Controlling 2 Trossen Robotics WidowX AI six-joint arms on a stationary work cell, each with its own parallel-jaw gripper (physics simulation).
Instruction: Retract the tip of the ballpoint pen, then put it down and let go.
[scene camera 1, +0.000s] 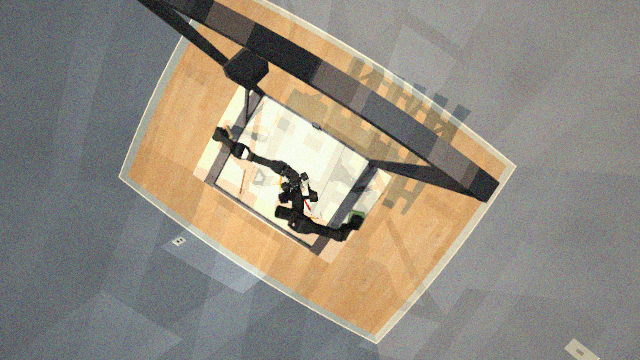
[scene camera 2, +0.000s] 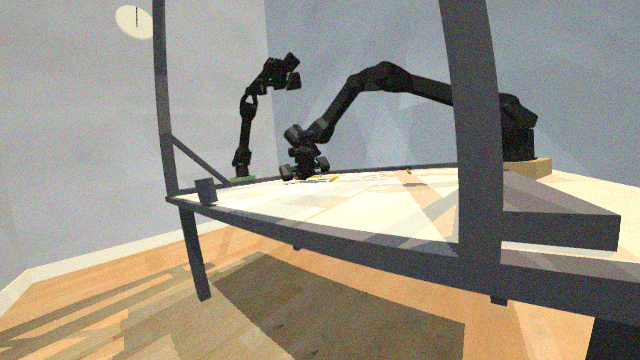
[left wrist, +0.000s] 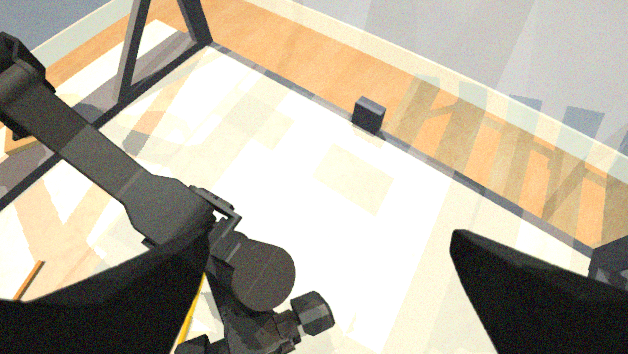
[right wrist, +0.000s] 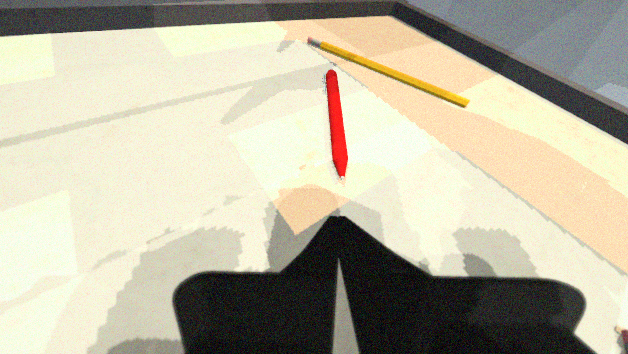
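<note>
The red ballpoint pen lies flat on the white table top. Its pointed end faces my right gripper. A small part of it also shows in scene camera 2. My right gripper is shut on nothing. It hangs low over the table, just short of the pen's pointed end, apart from it. My left gripper is open and empty, held high above the table over the right arm's wrist.
A yellow pencil lies just beyond the pen. Another pencil lies farther off on the table. A dark cube stands on the table's edge. Dark frame posts rise at the corners.
</note>
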